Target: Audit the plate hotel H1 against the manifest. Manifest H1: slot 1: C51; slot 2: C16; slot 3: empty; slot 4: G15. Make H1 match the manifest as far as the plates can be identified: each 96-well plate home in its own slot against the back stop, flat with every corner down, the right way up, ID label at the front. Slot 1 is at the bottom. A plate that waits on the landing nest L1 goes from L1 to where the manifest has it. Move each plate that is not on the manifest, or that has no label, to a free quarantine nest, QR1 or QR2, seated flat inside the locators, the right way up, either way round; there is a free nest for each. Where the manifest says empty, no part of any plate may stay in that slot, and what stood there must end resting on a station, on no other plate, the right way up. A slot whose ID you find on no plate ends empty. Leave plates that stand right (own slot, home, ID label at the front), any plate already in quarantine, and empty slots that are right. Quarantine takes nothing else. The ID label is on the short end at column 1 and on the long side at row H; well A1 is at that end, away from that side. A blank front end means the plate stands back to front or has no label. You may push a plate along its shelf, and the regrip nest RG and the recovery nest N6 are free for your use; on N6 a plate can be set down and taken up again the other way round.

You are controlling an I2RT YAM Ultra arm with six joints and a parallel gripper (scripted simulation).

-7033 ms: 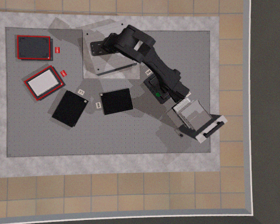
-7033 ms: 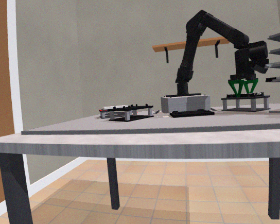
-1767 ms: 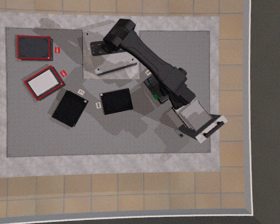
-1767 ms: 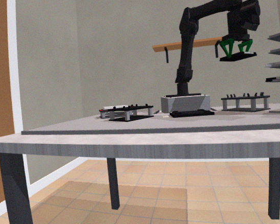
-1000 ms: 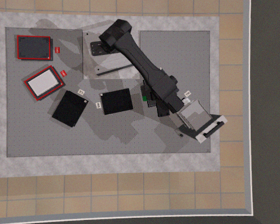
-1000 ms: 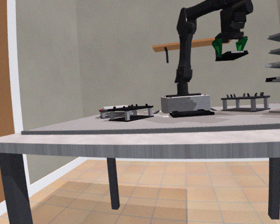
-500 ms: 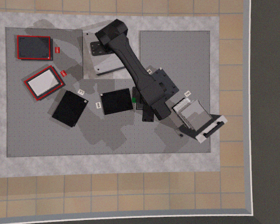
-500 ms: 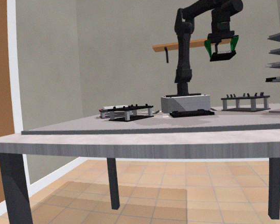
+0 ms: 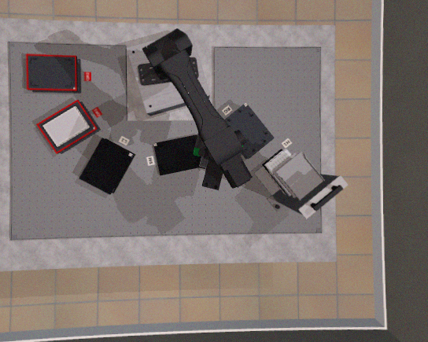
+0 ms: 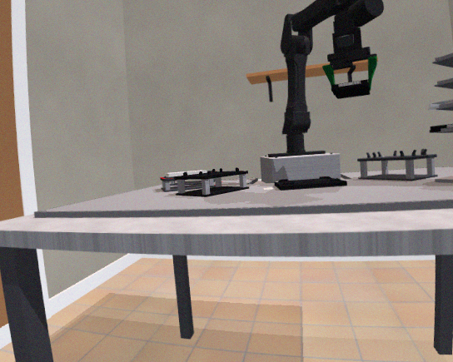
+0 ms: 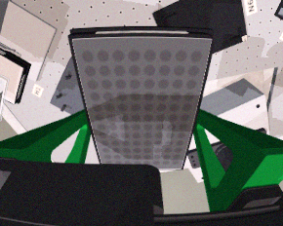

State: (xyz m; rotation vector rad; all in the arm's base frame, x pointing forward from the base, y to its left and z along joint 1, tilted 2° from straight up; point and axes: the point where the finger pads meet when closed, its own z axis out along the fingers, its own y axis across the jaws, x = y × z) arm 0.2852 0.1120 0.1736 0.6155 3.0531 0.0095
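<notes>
The recovery nest N6 lies 24 cm below my hand, 13 cm to the right of it and 1 cm behind it. Round my hand: H1 tag: 28 cm to the left, 24 cm below, 1 cm ahead; then regrip nest RG: 19 cm below, 13 cm to the left, 5 cm behind; then landing nest L1: 38 cm to the right, 20 cm below, 1 cm behind.
</notes>
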